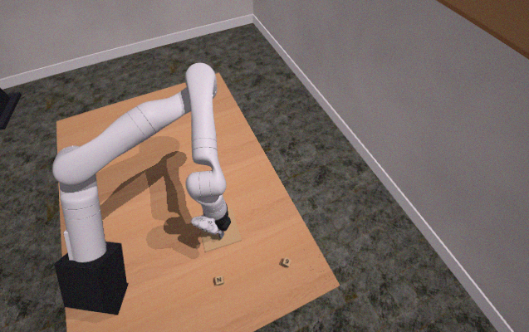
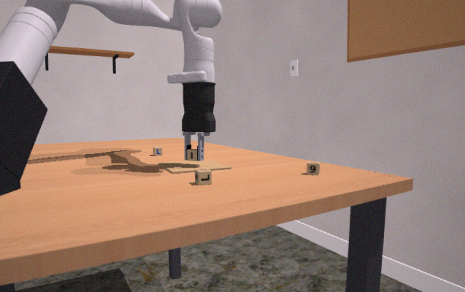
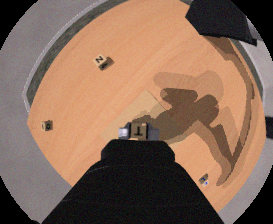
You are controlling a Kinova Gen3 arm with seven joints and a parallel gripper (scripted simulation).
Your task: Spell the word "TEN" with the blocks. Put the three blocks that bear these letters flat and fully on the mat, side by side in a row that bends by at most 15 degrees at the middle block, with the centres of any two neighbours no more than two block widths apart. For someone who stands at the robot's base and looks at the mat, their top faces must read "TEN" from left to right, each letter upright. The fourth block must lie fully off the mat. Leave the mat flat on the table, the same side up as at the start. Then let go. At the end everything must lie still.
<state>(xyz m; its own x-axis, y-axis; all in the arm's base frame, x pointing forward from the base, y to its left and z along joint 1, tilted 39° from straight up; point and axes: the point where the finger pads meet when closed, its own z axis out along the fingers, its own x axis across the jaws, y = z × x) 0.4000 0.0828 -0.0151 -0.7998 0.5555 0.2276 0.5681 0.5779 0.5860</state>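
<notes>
Now: the mat 3 cm to the left of my hand and 4 cm below it.
</notes>
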